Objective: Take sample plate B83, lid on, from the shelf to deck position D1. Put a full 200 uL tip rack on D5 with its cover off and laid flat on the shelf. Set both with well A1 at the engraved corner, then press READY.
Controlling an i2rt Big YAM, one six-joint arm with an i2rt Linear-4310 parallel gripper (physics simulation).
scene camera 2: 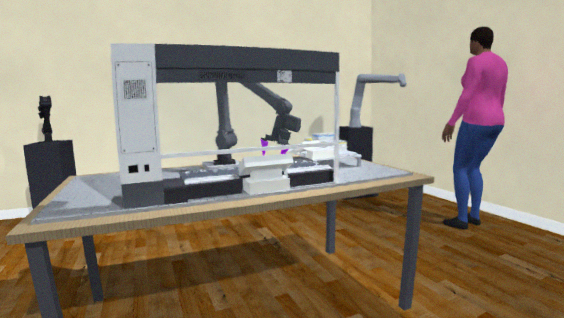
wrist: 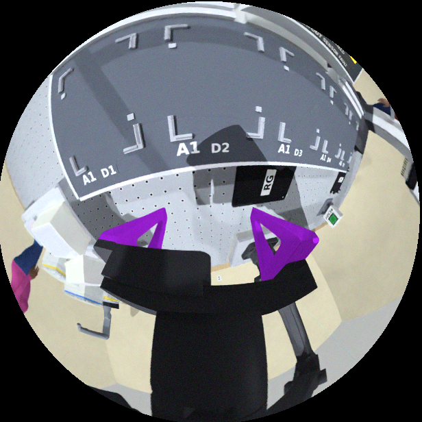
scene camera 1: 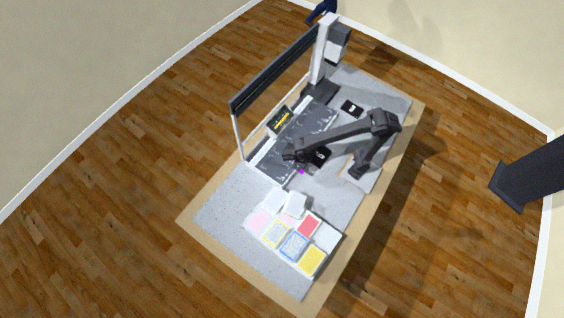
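My gripper (scene camera 2: pixel 274 153) (wrist: pixel 208 212) is open and empty, its purple fingers wide apart. It hangs above the table beside the front edge of the dark deck (scene camera 1: pixel 325 117) (wrist: pixel 210 90), near D2. D1 (wrist: pixel 95 110), with its corner brackets, is bare at the deck's left end in the wrist view. D5 is too small to read at the far right. On the shelf stand a yellow-topped rack (scene camera 1: pixel 312 260), a blue-framed rack (scene camera 1: pixel 293 245), a yellow-framed rack (scene camera 1: pixel 275 233), a red-topped box (scene camera 1: pixel 309 225) and white boxes (scene camera 1: pixel 274 199) (scene camera 1: pixel 295 204). Plate B83's label cannot be read. The READY button (wrist: pixel 333 217) is green.
A black RG pad (scene camera 1: pixel 320 156) (wrist: pixel 265 185) lies in front of the deck, with another black pad (scene camera 1: pixel 352 108) farther along. A display (scene camera 1: pixel 280 120) stands behind the deck. A dark overhead beam (scene camera 1: pixel 275 70) (scene camera 2: pixel 245 62) spans above, on a white column (scene camera 2: pixel 135 110). A person (scene camera 2: pixel 482 90) stands beyond the table.
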